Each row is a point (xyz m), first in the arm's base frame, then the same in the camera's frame.
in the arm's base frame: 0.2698 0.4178 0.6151
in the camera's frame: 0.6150 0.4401 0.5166
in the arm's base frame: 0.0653 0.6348 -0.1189
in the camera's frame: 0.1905 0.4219 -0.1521
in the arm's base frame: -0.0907 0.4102 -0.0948
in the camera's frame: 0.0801 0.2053 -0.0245
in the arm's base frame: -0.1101 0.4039 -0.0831
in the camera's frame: 0.0657 0.2016 -0.0063
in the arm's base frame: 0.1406 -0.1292 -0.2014
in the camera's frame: 0.3473 -0.3274 -0.0508
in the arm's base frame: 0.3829 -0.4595 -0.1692
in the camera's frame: 0.6332 -0.6193 -0.0077
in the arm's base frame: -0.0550 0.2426 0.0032
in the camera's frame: 0.1643 0.0759 0.0985
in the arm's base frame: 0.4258 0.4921 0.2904
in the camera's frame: 0.6649 0.4257 0.1525
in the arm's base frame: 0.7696 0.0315 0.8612
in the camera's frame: 1.2120 0.1719 0.6933
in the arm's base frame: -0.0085 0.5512 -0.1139
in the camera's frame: 0.1334 0.3392 -0.1035
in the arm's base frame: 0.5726 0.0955 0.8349
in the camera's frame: 1.0083 0.2139 0.7116
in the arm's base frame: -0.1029 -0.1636 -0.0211
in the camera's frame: 0.1693 -0.3219 0.1967
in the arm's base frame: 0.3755 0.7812 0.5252
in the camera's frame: 0.6401 0.7671 0.3074
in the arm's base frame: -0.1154 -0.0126 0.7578
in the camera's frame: 0.3475 0.0482 0.8756
